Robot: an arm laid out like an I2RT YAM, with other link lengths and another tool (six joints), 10 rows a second.
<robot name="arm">
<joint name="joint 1" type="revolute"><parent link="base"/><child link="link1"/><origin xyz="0 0 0.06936"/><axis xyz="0 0 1"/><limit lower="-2.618" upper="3.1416"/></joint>
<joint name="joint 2" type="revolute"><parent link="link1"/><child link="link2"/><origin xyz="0.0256 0.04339 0.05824" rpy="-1.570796 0 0"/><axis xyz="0 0 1"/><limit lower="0" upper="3.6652"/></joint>
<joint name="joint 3" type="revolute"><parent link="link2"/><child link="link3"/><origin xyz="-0.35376 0 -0.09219" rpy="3.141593 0 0"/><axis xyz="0 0 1"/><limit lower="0" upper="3.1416"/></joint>
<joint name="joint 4" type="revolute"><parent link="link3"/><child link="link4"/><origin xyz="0.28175 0.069 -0.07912"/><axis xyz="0 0 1"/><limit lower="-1.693" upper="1.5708"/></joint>
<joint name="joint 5" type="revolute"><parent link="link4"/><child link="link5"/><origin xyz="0.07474 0.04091 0.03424" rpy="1.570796 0 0"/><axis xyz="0 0 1"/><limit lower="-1.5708" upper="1.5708"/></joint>
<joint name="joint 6" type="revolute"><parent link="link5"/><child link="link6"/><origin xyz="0.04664 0 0.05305" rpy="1.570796 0 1.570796"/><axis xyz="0 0 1"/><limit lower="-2.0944" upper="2.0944"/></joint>
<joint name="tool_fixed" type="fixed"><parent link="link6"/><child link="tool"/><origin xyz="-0.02 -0.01 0.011" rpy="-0.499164 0 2.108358"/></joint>
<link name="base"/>
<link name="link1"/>
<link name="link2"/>
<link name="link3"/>
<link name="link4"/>
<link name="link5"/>
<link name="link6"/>
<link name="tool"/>
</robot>
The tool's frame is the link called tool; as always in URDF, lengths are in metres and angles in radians.
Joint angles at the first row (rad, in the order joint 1, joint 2, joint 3, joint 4, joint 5, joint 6):
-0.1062, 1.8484, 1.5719, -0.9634, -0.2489, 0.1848
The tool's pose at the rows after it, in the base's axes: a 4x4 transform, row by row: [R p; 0 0 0 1], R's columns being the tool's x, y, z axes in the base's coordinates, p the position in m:
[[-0.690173 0.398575 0.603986 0.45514], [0.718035 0.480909 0.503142 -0.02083], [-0.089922 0.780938 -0.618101 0.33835], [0 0 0 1]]
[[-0.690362 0.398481 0.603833 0.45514], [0.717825 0.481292 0.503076 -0.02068], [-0.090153 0.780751 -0.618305 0.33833], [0 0 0 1]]
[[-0.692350 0.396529 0.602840 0.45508], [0.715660 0.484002 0.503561 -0.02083], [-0.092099 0.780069 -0.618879 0.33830], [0 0 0 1]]
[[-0.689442 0.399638 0.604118 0.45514], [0.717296 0.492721 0.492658 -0.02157], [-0.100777 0.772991 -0.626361 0.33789], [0 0 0 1]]
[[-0.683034 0.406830 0.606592 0.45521], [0.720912 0.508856 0.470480 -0.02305], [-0.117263 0.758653 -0.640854 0.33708], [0 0 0 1]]
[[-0.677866 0.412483 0.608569 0.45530], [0.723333 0.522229 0.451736 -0.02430], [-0.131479 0.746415 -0.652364 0.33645], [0 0 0 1]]
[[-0.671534 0.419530 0.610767 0.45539], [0.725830 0.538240 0.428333 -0.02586], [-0.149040 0.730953 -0.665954 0.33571], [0 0 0 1]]
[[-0.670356 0.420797 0.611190 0.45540], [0.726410 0.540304 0.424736 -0.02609], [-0.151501 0.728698 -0.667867 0.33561], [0 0 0 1]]
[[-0.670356 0.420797 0.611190 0.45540], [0.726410 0.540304 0.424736 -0.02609], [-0.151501 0.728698 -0.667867 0.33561], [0 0 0 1]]
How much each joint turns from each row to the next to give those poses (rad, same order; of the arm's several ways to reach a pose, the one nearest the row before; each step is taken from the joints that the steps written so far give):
0.0000, 0.0001, 0.0000, 0.0003, 0.0000, 0.0000
0.0003, -0.0001, -0.0001, 0.0001, 0.0004, 0.0000
-0.0003, 0.0000, 0.0001, 0.0000, 0.0007, -0.0038
0.0000, 0.0001, 0.0000, -0.0001, 0.0141, -0.0004
0.0000, -0.0001, 0.0000, -0.0003, 0.0279, 0.0004
0.0000, 0.0001, 0.0000, 0.0000, 0.0233, 0.0000
0.0000, 0.0000, 0.0000, 0.0000, 0.0286, 0.0000
0.0000, -0.0001, 0.0000, 0.0000, 0.0042, 0.0004
0.0000, 0.0000, 0.0000, 0.0000, 0.0000, 0.0000

